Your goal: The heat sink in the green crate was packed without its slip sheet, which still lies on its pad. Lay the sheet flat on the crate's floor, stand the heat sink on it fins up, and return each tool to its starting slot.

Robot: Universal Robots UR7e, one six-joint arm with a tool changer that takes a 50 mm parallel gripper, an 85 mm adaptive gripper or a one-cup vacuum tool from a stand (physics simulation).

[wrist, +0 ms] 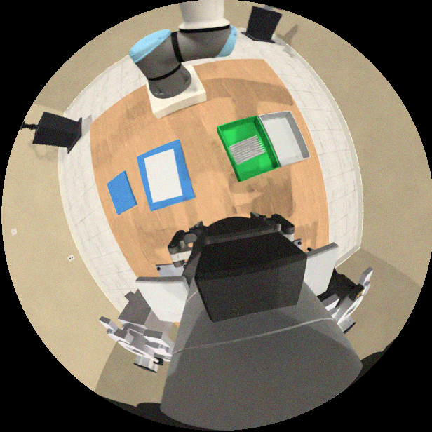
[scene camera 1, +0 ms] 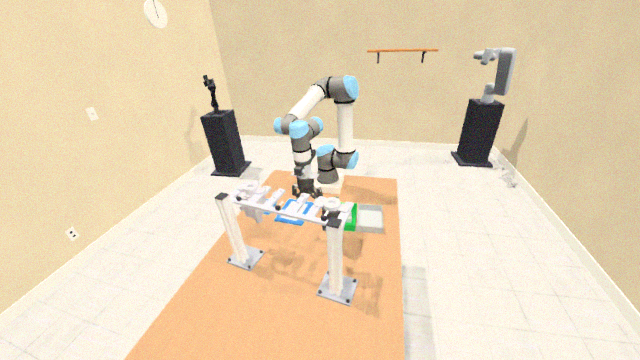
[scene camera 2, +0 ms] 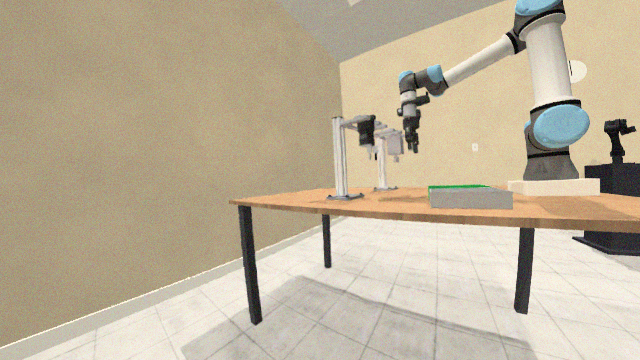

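Where they show: hand, tool point: (scene camera 2: 410, 115); arm's base, link origin: (scene camera 1: 327, 178) (scene camera 2: 549, 179).
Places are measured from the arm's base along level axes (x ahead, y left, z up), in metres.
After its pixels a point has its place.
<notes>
My gripper (scene camera 1: 307, 194) (scene camera 2: 412, 149) (wrist: 231, 221), the black adaptive one, is on the arm, open and empty, in the air beside the tool stand. The heat sink (wrist: 247, 149), silver with its striped fins showing on top, sits in the green crate (scene camera 1: 353, 217) (scene camera 2: 457, 187) @[z -0.015, x 0.330, y 0.072 m] (wrist: 259, 169). Its underside is hidden. The white slip sheet (wrist: 163, 175) lies flat on the larger blue pad (wrist: 184, 167). The tool stand (scene camera 1: 335, 260) @[z 0.173, x 0.822, y 0.150 m] (scene camera 2: 340, 160) @[z 0.122, x 0.789, y 0.169 m] holds a black tool (scene camera 2: 366, 131) @[z 0.237, x 0.667, y 0.156 m] at one end and a light grey tool (scene camera 1: 254, 212) @[z 0.207, x 0.643, y -0.213 m] (scene camera 2: 395, 144) @[z 0.225, x 0.592, y -0.195 m] at the other.
A grey tray (scene camera 1: 370, 218) @[z -0.046, x 0.333, y 0.284 m] (scene camera 2: 470, 198) @[z -0.024, x 0.349, y 0.347 m] (wrist: 286, 137) stands against the crate's side. A smaller blue pad (wrist: 121, 192) lies beside the larger one. The robot's white base (scene camera 1: 328, 187) @[z -0.005, x 0.105, y 0.020 m] (scene camera 2: 555, 187) @[z -0.021, x 0.035, y 0.096 m] (wrist: 177, 102) stands behind the pads and crate on the wooden table (scene camera 2: 310, 200) @[z -0.049, x 0.905, y 0.254 m].
</notes>
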